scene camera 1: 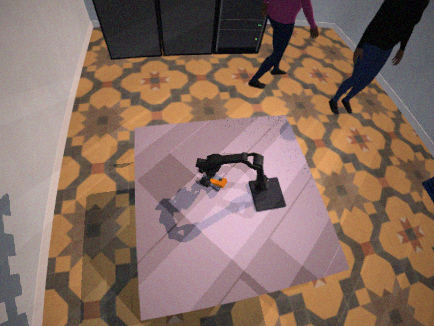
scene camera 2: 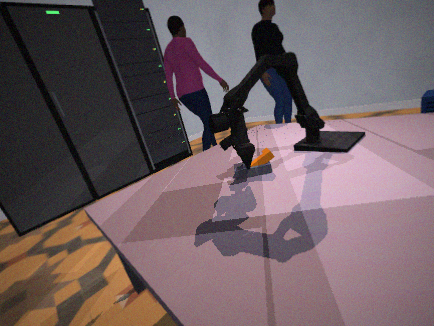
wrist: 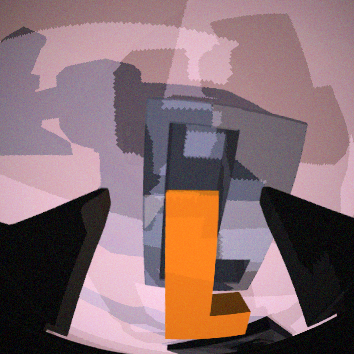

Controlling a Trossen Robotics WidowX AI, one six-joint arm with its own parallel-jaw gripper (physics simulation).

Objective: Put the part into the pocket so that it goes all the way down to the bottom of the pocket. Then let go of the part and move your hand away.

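Frame: origin at the arm's base, x right, y ahead, z up, level; metres.
Seen in the pictures: gripper, between the fingertips: (scene camera 1: 209,179) (scene camera 2: 246,166) (wrist: 186,195); arm's base, origin of its link: (scene camera 1: 260,187) (scene camera 2: 312,140) (wrist: 252,344).
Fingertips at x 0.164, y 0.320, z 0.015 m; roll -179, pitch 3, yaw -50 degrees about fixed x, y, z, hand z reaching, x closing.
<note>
Pixels of each thing's top centre, then the offset from my fingertips to it. "spot": a spot on its surface instead. Level surfaces: height alone.
- orange L-shaped part, centre of its top: (wrist: 214,316) (scene camera 2: 257,151) (scene camera 1: 218,179) dx -0.031, dy -0.050, dz +0.040 m
- pocket, a spot on its surface: (wrist: 195,172) spot: dx +0.005, dy -0.004, dz -0.034 m
- grey block, centre of its top: (wrist: 215,226) (scene camera 2: 251,163) (scene camera 1: 213,179) dx -0.005, dy -0.029, dz -0.003 m
- pink table top, height of its surface: dz -0.039 m
The orange L-shaped part (scene camera 1: 219,182) (scene camera 2: 263,156) (wrist: 190,260) is tilted. Its low end is at the pocket (wrist: 195,172) of the grey block (scene camera 2: 261,171) (wrist: 270,145). Its other end, with the short foot, rises above the block and sticks out past its edge on the arm-base side. Dark pocket floor shows beyond the low end in the wrist view. My gripper (scene camera 1: 204,183) (scene camera 2: 249,165) (wrist: 186,195) is open, with one finger on each side of the part and wide gaps between. How deep the low end sits is hidden.
The block stands on the pink table top (scene camera 1: 235,240) (scene camera 2: 360,235). The arm's black base plate (scene camera 1: 270,195) (scene camera 2: 330,141) stands on the same top, on the side toward which the part rises. Two people and dark cabinets (scene camera 1: 187,25) are beyond the table.
</note>
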